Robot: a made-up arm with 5 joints.
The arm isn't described. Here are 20 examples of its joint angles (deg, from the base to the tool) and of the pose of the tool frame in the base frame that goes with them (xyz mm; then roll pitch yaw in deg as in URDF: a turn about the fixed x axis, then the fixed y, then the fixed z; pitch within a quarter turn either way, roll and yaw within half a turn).
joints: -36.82 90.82 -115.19 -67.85 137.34
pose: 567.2 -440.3 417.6 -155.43 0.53 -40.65
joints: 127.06 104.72 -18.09 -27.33 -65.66
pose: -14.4 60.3 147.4 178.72 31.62 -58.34
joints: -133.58 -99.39 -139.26 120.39 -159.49
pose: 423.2 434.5 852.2 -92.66 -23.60 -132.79
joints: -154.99 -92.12 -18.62 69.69 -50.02
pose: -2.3 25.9 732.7 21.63 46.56 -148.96
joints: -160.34 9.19 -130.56 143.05 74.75
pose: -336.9 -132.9 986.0 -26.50 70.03 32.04
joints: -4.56 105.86 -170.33 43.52 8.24
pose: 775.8 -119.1 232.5 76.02 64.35 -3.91
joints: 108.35 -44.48 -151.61 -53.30 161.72
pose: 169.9 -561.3 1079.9 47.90 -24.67 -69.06
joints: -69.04 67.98 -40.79 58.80 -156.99
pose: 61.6 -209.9 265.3 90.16 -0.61 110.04
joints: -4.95 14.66 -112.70 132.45 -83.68
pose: 430.7 -95.9 853.6 156.79 54.87 166.88
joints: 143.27 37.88 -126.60 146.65 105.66
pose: -399.2 270.1 744.5 -4.25 31.62 -31.21
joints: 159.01 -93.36 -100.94 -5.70 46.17
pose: 650.2 -251.3 951.5 -72.73 -65.98 -14.44
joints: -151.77 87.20 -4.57 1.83 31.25
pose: -43.5 -13.5 333.3 -81.36 9.98 29.83
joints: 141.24 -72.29 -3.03 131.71 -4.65
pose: 172.4 -113.4 574.9 -118.46 38.12 -40.44
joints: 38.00 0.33 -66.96 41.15 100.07
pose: 367.3 269.2 855.0 157.53 63.99 27.21
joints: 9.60 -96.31 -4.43 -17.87 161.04
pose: -132.0 -38.1 873.2 -130.60 -24.53 6.96
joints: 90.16 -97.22 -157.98 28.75 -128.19
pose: 17.9 -930.4 591.1 122.16 -47.07 -94.29
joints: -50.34 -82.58 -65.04 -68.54 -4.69
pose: -353.5 339.7 989.1 -115.92 -49.30 127.62
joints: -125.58 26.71 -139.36 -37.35 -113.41
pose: -256.6 -332.6 1269.9 -52.29 -57.09 -118.48
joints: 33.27 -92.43 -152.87 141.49 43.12
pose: -470.6 -353.9 808.2 111.00 -17.81 30.69
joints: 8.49 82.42 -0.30 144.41 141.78
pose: 185.0 13.4 669.9 -147.88 -40.34 3.76
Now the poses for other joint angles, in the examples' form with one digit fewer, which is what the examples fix.
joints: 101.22 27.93 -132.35 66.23 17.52
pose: -99 623 979 84.2 47.1 100.5
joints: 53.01 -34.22 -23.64 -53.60 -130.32
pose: 90 72 1057 -64.2 -17.7 56.1
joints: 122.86 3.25 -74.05 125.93 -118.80
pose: -148 244 751 126.1 31.7 -61.3
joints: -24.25 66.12 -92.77 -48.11 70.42
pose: 660 -331 537 136.6 12.8 -28.4
